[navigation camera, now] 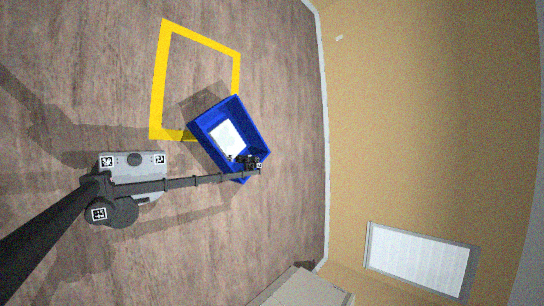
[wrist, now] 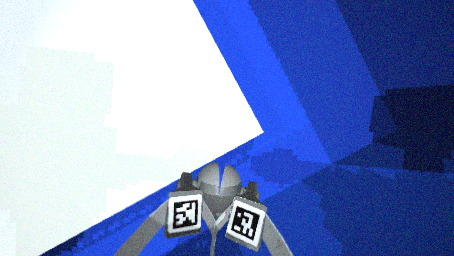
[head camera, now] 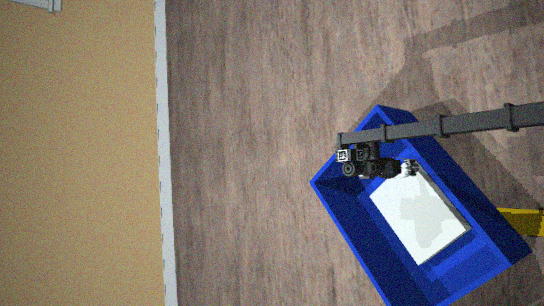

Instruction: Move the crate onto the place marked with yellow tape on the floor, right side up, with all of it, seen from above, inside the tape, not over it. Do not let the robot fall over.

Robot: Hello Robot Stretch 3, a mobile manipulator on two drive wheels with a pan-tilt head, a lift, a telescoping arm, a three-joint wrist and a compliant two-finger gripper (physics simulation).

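Frame: origin at the robot's base, x back, y right, z up, level; metres.
Seen in the pictures: gripper, fingertip midpoint: [navigation camera: 228, 157] [head camera: 415, 167]; robot's base, link origin: [navigation camera: 135, 158].
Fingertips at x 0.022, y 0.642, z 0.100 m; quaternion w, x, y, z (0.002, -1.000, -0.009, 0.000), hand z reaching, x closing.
Pixels of each thing's top centre, then the offset from my fingertips to it. "pt": a spot on its surface instead.
- blue crate, top centre: [head camera: 390, 215] [navigation camera: 239, 139] dx -0.148, dy +0.033, dz +0.120 m
- white block, top centre: [head camera: 413, 211] [navigation camera: 229, 140] dx -0.148, dy +0.033, dz -0.029 m
- beige box-like piece, surface spot: [navigation camera: 300, 290] pt dx +1.622, dy +0.689, dz +0.273 m
A blue crate [head camera: 345, 235] [navigation camera: 257, 132] [wrist: 295, 60] stands upright on the floor, turned at an angle, with a white block [head camera: 420, 215] [navigation camera: 227, 137] [wrist: 150, 100] inside it. The yellow tape outline [head camera: 520, 220] [navigation camera: 156, 90] lies beside and partly under it; in the navigation camera view one end of the crate covers a corner of the outline and most of the crate is outside. My gripper [head camera: 414, 168] [navigation camera: 230, 158] [wrist: 217, 182] is shut and empty, fingertips together. It is over or inside the crate, near a corner of the white block; its exact height is hard to tell.
My arm [head camera: 470, 122] [navigation camera: 180, 182] reaches across one end of the crate. My base [navigation camera: 135, 172] stands beside the crate and below the tape in the navigation camera view. A tan wall [head camera: 80, 150] [navigation camera: 425, 125] runs past the crate's far side. A beige box-like piece [navigation camera: 300, 290] stands at the bottom.
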